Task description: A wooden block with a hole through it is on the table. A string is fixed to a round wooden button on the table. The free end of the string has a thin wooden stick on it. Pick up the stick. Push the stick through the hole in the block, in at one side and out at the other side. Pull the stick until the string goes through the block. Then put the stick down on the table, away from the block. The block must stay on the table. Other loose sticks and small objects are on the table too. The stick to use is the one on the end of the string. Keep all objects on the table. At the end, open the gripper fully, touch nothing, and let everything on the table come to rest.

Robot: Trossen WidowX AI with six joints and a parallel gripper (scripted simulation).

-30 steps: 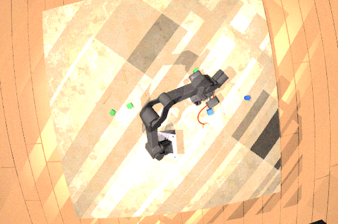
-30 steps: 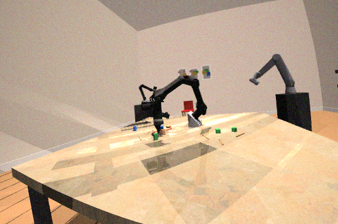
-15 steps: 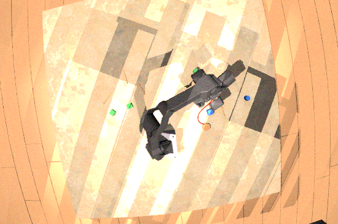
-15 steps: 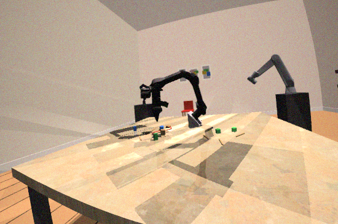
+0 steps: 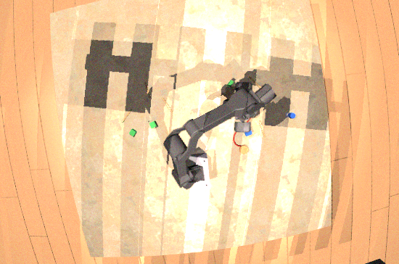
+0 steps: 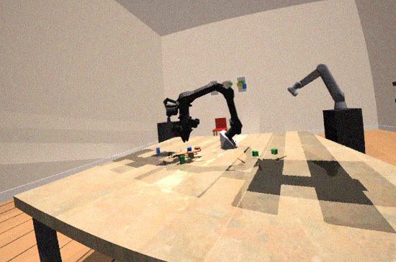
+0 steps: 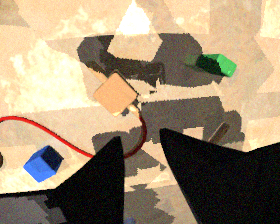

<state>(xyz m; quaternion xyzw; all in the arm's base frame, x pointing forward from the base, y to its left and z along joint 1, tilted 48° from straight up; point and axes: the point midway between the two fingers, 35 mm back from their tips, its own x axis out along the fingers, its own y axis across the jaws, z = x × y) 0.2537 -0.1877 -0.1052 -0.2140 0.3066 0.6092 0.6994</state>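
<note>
Right now my gripper tip is 10 mm past the wooden block, 20 mm to the right of it and 70 mm above it. From my gripper tip the other things lie so: blue cube (120 mm behind, 30 mm to the right, 70 mm below); then round wooden button (200 mm behind, 10 mm to the right, 80 mm below); then thin wooden stick (10 mm to the left, 70 mm below).
</note>
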